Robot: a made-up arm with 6 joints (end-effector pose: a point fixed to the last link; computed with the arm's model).
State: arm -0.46 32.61 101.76 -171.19 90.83 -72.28
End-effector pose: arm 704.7 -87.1 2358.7 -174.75 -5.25 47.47
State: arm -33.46 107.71 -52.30 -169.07 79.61 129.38
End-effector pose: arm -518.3 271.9 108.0 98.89 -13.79 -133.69
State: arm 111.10 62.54 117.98 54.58 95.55 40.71
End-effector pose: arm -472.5 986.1 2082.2 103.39 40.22 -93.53
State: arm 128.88 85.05 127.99 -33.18 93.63 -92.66
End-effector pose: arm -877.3 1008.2 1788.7 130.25 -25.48 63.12
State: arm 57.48 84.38 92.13 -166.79 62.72 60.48
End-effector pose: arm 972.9 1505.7 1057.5 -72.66 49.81 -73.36
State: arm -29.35 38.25 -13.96 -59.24 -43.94 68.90
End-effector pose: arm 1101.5 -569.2 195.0 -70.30 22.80 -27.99
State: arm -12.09 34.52 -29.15 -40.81 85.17 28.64
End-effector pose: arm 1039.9 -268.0 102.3 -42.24 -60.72 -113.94
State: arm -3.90 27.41 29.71 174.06 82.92 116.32
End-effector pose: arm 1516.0 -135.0 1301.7 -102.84 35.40 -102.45
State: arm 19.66 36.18 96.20 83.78 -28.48 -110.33
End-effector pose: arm 905.3 256.2 2280.4 25.16 -12.14 -86.71
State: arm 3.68 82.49 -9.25 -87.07 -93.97 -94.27
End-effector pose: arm 692.1 114.1 -389.3 178.81 -41.58 152.32
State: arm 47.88 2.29 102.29 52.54 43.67 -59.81
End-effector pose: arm -189.9 -144.7 2500.3 121.05 -16.69 -110.14
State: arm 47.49 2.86 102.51 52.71 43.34 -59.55
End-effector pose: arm -181.6 -134.5 2502.2 120.48 -16.90 -110.65
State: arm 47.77 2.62 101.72 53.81 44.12 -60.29
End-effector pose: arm -174.4 -127.3 2504.8 121.10 -17.67 -111.27
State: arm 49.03 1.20 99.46 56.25 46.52 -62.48
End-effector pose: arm -168.7 -124.1 2508.0 123.50 -19.28 -112.09
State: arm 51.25 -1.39 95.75 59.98 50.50 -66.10
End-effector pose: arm -164.6 -124.8 2510.5 127.77 -21.90 -113.33
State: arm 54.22 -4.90 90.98 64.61 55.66 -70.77
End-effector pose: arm -161.9 -129.6 2509.9 133.68 -25.37 -115.26
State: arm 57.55 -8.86 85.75 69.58 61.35 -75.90
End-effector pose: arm -159.5 -137.2 2505.1 140.71 -29.30 -118.07
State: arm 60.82 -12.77 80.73 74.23 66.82 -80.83
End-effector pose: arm -157.1 -147.3 2496.3 148.09 -33.05 -121.58
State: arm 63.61 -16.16 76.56 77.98 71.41 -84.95
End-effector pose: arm -155.4 -159.4 2485.6 154.83 -35.94 -125.18
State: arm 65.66 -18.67 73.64 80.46 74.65 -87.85
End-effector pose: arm -154.7 -171.8 2475.9 159.89 -37.71 -127.96
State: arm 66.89 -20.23 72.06 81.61 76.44 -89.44
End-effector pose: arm -156.1 -184.4 2469.1 162.73 -38.42 -129.32
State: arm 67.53 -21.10 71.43 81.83 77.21 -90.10
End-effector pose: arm -159.2 -196.8 2464.9 163.87 -38.45 -129.49
